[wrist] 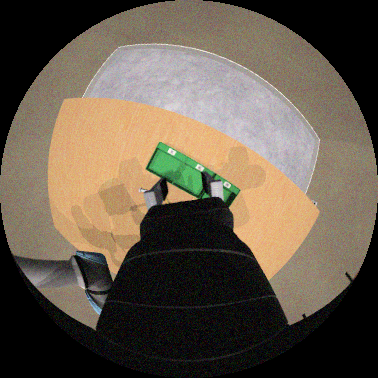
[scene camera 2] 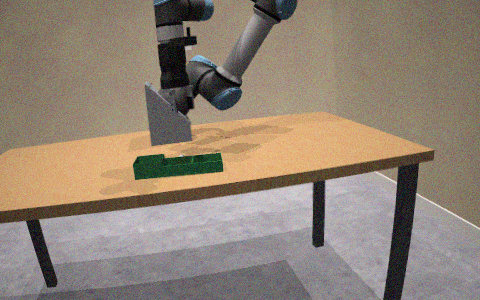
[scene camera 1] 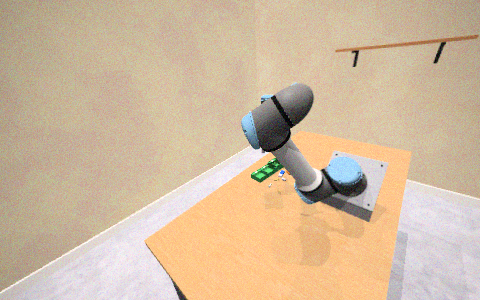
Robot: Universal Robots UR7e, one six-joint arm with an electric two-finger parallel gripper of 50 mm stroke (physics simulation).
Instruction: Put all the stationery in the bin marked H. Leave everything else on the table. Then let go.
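Places are measured from the arm's base along level axes (x ahead, y left, z up), in metres.
Pixels of known places: gripper, fingertip midpoint: [wrist: 183, 181] [scene camera 2: 183, 110] [scene camera 1: 263, 150].
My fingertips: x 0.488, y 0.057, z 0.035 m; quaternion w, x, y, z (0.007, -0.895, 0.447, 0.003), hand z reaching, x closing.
Observation:
Behind a point stands the place of what it marks.
A green three-part bin block [scene camera 1: 257, 177] @[y 0.151, x 0.463, z -0.113 m] [scene camera 2: 177, 168] @[y 0.025, x 0.518, z -0.119 m] [wrist: 186, 159] @[y 0.066, x 0.511, z -0.113 m] stands on the table. Its white labels are too blurred to read, so I cannot tell which bin is H. In scene camera 1, a small blue-and-white item [scene camera 1: 282, 173] @[y -0.013, x 0.386, z -0.134 m] and a small white piece [scene camera 1: 270, 185] @[y 0.137, x 0.370, z -0.137 m] lie beside the block, with other tiny pieces too small to name. In the wrist view, a whitish item [wrist: 143, 190] @[y 0.138, x 0.371, z -0.132 m] shows beside the left finger, partly hidden. My gripper [wrist: 183, 181] @[y 0.057, x 0.488, z 0.034 m] is open and empty, above the near side of the block. The arm hides it in scene camera 1.
The wooden table [scene camera 1: 215, 230] @[y 0.570, x 0.358, z -0.141 m] [scene camera 2: 305, 150] @[y 0.430, x 0.401, z -0.141 m] [wrist: 90, 135] @[y 0.426, x 0.447, z -0.141 m] carries the arm's grey base plate [scene camera 1: 375, 175] @[y -0.051, x -0.089, z 0.046 m] at one side. The block stands near a long table edge, with floor beyond it. The arm's shadows fall across the table.

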